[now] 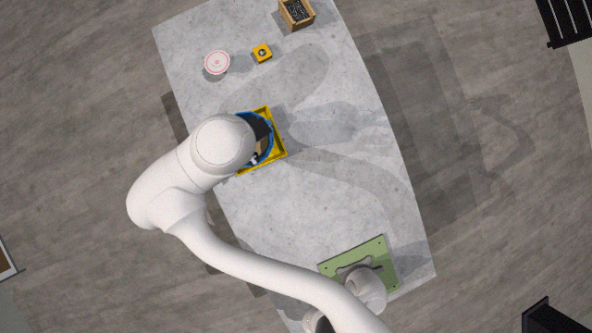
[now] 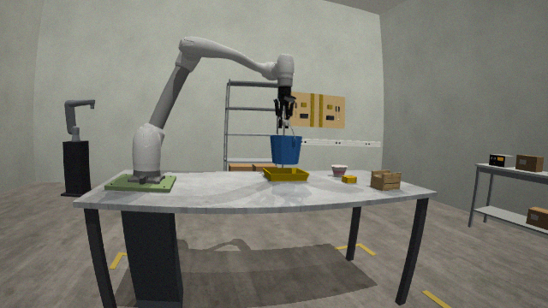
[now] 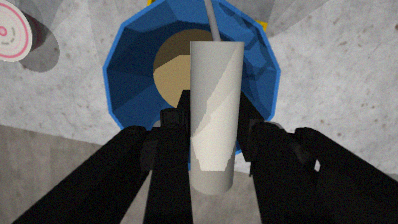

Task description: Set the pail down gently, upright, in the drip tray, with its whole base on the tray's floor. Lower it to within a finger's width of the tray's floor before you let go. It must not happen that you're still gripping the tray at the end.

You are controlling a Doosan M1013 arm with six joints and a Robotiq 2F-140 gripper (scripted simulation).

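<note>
My hand is 1 cm short of the blue pail and 10 cm above it. The rest, counted from my hand: yellow drip tray 2 cm ahead, 31 cm below; pink-and-white bowl 38 cm ahead, 3 cm to the left, 28 cm below; pail handle 1 cm ahead, 3 cm below.
</note>
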